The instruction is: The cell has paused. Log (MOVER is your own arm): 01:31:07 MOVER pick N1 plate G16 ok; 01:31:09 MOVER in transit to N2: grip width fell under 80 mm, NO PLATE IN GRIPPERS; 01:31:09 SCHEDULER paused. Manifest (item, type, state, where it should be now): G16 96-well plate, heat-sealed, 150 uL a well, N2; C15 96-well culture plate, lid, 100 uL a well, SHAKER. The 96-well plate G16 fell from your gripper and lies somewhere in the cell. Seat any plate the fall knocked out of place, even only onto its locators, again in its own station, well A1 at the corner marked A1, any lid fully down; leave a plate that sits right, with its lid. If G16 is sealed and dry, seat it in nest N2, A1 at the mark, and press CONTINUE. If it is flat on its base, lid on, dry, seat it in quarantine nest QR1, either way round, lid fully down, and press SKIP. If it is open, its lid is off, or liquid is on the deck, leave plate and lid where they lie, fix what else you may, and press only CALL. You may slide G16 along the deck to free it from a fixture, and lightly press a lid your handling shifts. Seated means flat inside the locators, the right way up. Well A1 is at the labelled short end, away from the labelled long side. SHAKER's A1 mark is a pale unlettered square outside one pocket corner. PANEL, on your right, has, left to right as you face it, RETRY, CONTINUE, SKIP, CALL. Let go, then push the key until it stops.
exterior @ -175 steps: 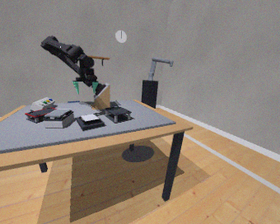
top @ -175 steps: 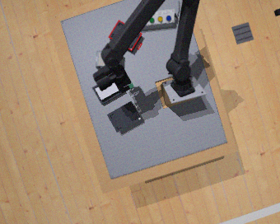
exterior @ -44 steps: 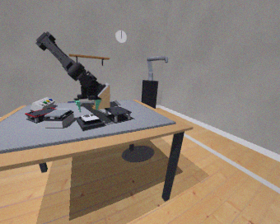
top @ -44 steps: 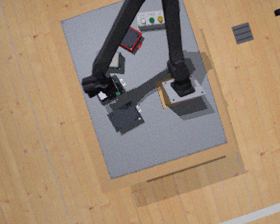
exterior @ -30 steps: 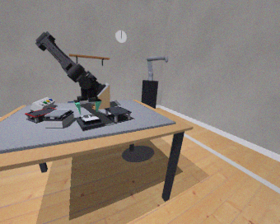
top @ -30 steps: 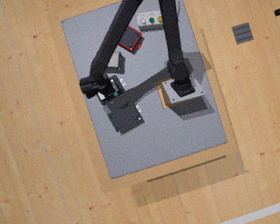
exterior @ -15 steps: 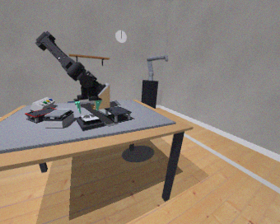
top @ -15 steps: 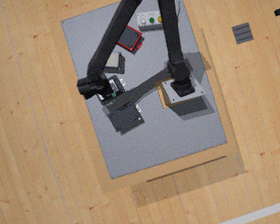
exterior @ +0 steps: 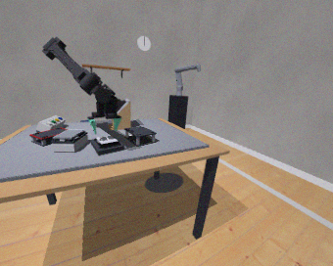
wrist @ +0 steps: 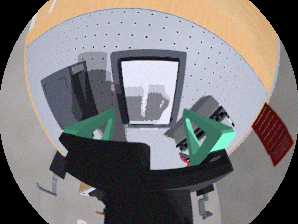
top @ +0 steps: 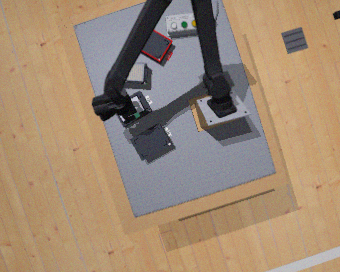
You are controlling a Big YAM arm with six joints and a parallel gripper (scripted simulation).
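Now: hand 5 cm above the plate G16. Also, from my hand: red-framed nest (21 cm behind, 26 cm to the right, 5 cm below); lidded plate (7 cm behind, 16 cm to the right, 2 cm below).
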